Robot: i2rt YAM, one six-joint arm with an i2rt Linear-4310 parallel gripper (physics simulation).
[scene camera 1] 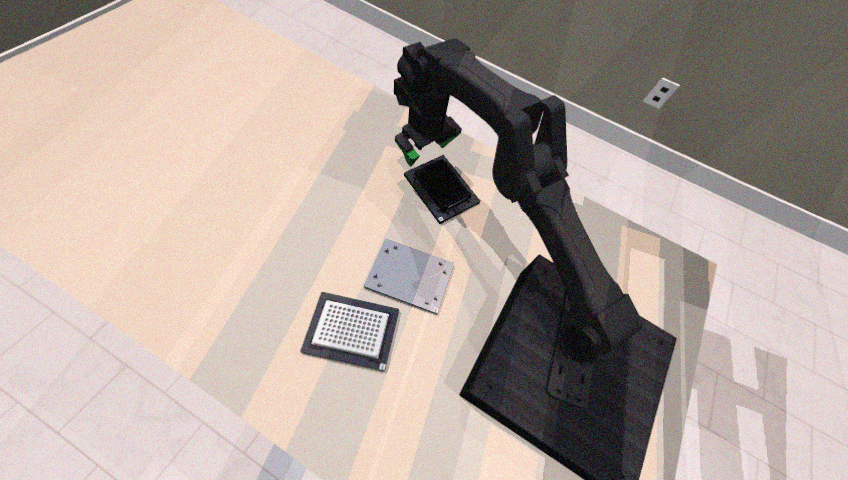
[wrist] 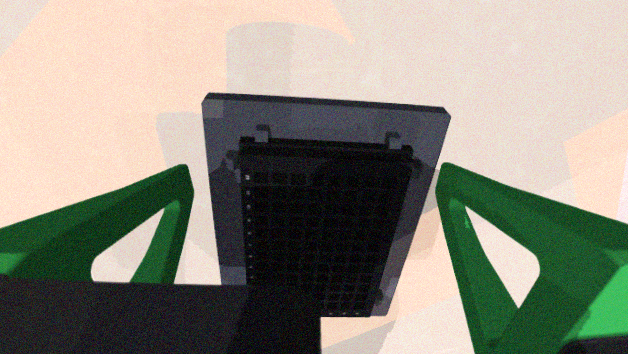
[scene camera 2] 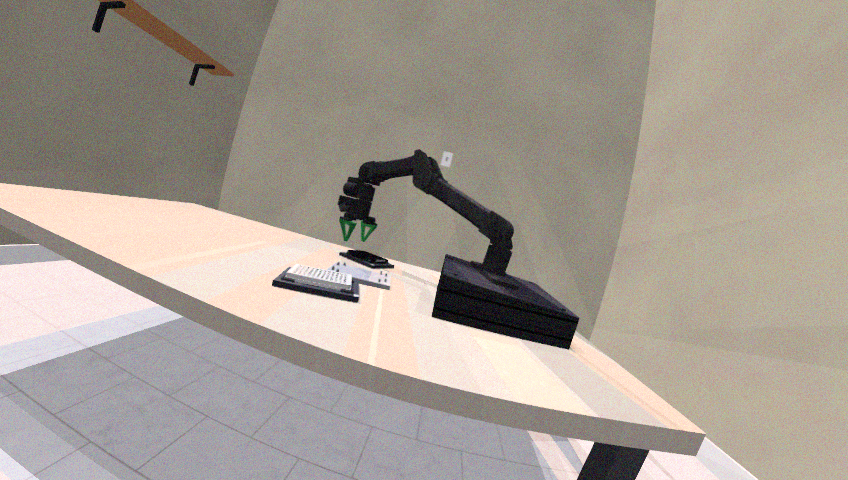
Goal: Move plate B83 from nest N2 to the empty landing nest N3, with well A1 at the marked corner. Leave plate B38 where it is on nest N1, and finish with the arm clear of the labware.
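A black well plate (scene camera 1: pixel 443 183) (scene camera 2: pixel 365 256) (wrist: pixel 320 215) sits on a dark nest (scene camera 1: pixel 437 214) (wrist: pixel 325 117). A white plate (scene camera 1: pixel 351 328) (scene camera 2: pixel 318 277) sits on another dark nest (scene camera 1: pixel 390 328) (scene camera 2: pixel 315 292). Between them lies the empty light-grey nest (scene camera 1: pixel 398 273) (scene camera 2: pixel 363 274), with pins and a small white label at one corner. Plate and nest codes are not readable. My gripper (scene camera 1: pixel 429 152) (scene camera 2: pixel 355 239) (wrist: pixel 314 177) is open and empty above the black plate. In the wrist view its green fingers stand on either side of that plate; a dark part hides the nest's near left corner.
The arm's black base block (scene camera 1: pixel 511 380) (scene camera 2: pixel 499 315) stands on the table (scene camera 1: pixel 148 196) (scene camera 2: pixel 196 261), to the right of the nests. A wooden wall shelf (scene camera 2: pixel 172 41) is high at the upper left. A wall outlet (scene camera 1: pixel 661 93) (scene camera 2: pixel 446 158) is behind the arm.
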